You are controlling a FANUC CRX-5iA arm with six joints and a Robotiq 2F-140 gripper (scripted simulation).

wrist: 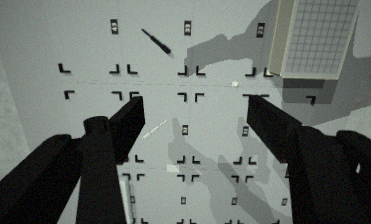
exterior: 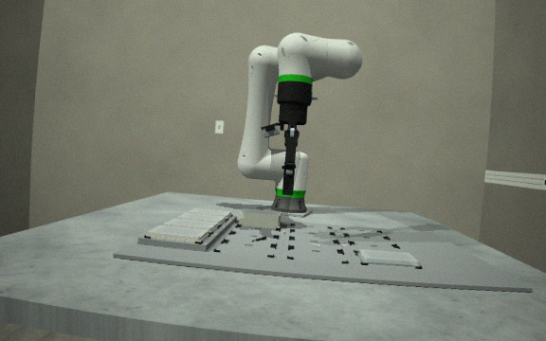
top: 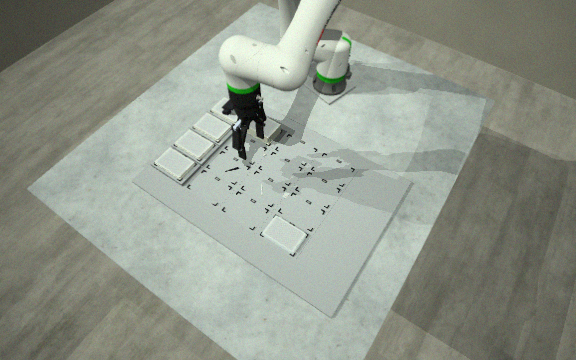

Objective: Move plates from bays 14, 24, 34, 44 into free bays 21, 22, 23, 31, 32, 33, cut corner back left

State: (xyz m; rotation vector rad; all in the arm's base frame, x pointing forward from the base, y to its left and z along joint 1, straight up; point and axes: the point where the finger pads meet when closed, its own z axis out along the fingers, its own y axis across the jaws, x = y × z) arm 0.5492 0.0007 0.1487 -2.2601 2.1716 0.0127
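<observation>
My gripper is now 16 cm past the sealed deep-well block, 13 cm above it and 8 cm to the left of it. Also, from my hand: plate (25 cm to the left, 16 cm ahead, 14 cm below); white tip (15 cm below, 8 cm to the left, 6 cm ahead); thin black stick (15 cm below, 6 cm to the right, 5 cm ahead).
</observation>
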